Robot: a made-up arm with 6 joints.
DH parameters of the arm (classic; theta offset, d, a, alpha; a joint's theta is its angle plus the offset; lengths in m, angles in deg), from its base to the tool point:
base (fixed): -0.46 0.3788 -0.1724 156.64
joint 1: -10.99 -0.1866 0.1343 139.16
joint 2: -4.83 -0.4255 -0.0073 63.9
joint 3: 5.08 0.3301 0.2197 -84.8
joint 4: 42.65 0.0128 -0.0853 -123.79
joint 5: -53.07 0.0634 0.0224 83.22
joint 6: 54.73 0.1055 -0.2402 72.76
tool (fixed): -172.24 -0.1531 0 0
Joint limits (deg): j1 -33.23..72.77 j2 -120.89..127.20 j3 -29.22..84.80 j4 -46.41..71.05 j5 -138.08..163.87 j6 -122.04..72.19
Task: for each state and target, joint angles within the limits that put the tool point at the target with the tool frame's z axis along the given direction. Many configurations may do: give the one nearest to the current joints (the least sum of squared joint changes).
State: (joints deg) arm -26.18 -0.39 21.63 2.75 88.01 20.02
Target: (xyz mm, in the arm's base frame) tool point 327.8 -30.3 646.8 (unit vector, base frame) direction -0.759 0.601 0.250
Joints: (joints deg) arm -33.23 50.29 54.40 6.94 96.62 -27.75
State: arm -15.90 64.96 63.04 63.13 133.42 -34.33
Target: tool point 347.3 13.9 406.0 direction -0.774 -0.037 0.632
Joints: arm -33.04 72.62 84.42 45.24 163.87 -53.74
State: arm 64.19 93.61 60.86 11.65 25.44 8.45
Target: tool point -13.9 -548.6 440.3 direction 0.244 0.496 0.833
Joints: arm 68.34 118.53 51.40 -23.49 39.26 -20.98
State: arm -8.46 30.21 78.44 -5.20 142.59 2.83
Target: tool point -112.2 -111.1 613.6 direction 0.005 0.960 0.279
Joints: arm -32.75 -2.05 80.82 16.13 158.86 1.27
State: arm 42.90 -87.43 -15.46 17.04 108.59 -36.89
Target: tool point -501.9 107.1 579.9 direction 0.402 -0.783 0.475
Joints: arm 31.13 -95.31 -17.11 62.81 106.29 -6.42
